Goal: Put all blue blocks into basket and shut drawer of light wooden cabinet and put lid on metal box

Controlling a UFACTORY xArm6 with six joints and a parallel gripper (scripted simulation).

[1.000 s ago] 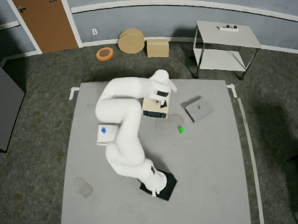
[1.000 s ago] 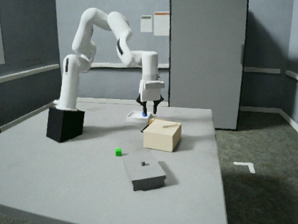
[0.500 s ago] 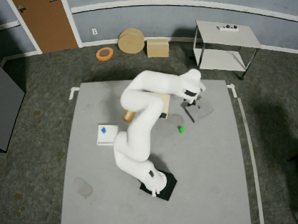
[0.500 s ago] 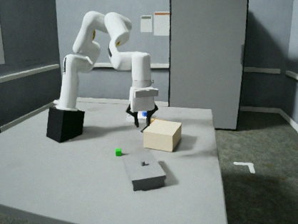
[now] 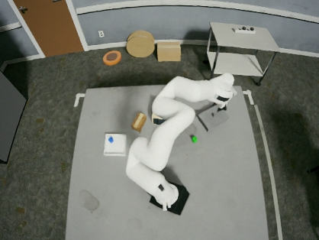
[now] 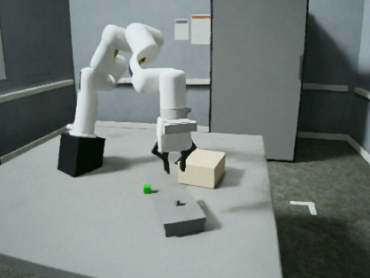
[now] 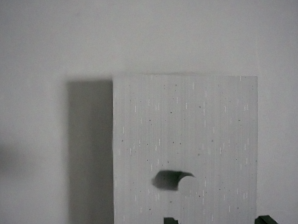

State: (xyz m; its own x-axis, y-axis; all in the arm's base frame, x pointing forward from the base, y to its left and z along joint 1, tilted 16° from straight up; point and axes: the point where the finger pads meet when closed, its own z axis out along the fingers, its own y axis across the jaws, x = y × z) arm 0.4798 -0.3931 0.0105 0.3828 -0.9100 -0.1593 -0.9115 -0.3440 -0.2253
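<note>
Now: the lid 14 cm below my hand, 1 cm to the right of it and 1 cm ahead of it. Also, from my hand: light wooden cabinet (31 cm to the left, 14 cm below, 6 cm ahead); then metal box (16 cm below, 1 cm to the right, 1 cm ahead); then green block (17 cm below, 15 cm to the left, 13 cm behind).
</note>
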